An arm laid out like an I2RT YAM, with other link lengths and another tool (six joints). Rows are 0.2 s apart.
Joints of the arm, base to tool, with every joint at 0 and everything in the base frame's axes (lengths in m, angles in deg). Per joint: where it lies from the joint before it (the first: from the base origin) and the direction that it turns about. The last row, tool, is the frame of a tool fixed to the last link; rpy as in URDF.
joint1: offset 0 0 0.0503 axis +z
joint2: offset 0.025 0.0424 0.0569 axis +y
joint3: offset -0.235 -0.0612 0 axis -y
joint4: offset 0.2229 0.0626 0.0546 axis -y
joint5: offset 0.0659 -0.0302 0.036 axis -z
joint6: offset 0.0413 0 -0.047 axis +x
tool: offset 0.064 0.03 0.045 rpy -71.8 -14.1 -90
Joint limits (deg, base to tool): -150..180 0..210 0..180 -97..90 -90..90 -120..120
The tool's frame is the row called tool.
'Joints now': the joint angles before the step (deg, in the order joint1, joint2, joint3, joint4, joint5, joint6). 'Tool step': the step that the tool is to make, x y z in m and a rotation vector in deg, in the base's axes. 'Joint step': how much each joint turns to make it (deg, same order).
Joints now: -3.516, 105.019, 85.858, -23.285, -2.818, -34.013
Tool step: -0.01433, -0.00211, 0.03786, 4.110, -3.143, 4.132
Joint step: -2.190, -4.017, 1.773, -3.084, -7.623, -0.881
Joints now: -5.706, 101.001, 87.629, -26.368, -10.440, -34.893
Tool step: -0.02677, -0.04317, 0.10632, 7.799, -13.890, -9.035
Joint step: -6.671, -10.368, 4.202, 0.003, -3.270, 9.822
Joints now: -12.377, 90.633, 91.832, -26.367, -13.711, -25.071
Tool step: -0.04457, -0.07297, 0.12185, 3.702, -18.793, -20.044
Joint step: -9.501, -5.902, 11.587, 1.408, 7.785, 11.702
